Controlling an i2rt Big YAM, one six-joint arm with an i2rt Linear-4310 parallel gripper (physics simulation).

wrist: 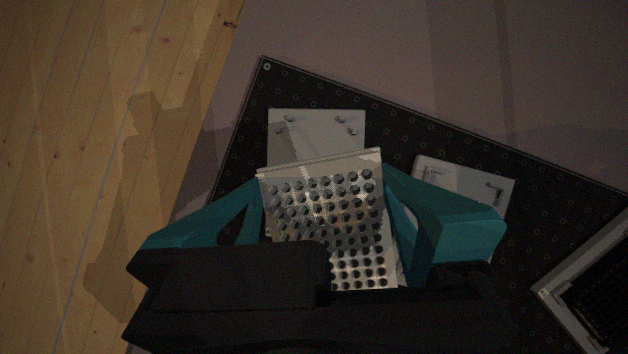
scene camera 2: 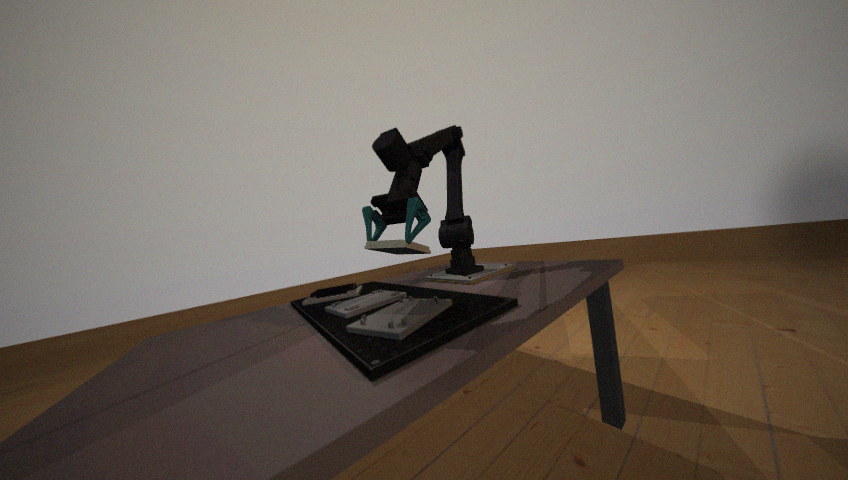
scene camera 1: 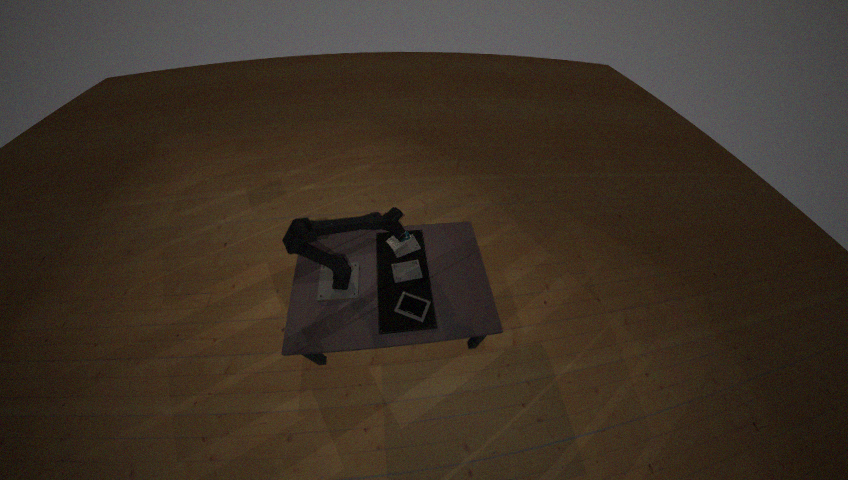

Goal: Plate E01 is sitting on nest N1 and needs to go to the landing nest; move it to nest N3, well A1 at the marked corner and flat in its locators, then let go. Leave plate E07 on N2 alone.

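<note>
My gripper (scene camera 1: 405, 236) (scene camera 2: 389, 240) (wrist: 318, 177) has teal fingers shut on the sides of plate E01 (scene camera 2: 397, 245) (wrist: 345, 205), a pale plate with round wells. It holds E01 well above the board, roughly level. Bare nest N1 (scene camera 2: 404, 318) (wrist: 320, 140), with small upright locators, lies below and partly behind E01 in the wrist view. The bare middle nest (scene camera 1: 406, 271) (scene camera 2: 364, 303) (wrist: 470, 187), apparently N3, is partly hidden by a finger in the wrist view. Dark plate E07 (scene camera 1: 411, 306) (scene camera 2: 333, 290) (wrist: 605, 295) sits in pale nest N2 (wrist: 580, 260). E01's A1 corner cannot be made out.
The nests stand in a row on a black perforated board (scene camera 1: 386, 321) (scene camera 2: 380, 359) (wrist: 400, 135) on the table (scene camera 1: 464, 267) (scene camera 2: 208, 386) (wrist: 375, 40). They are turned at different angles. The arm's pale base plate (scene camera 1: 324, 291) (scene camera 2: 493, 273) is beside the board. The table edge shows left in the wrist view.
</note>
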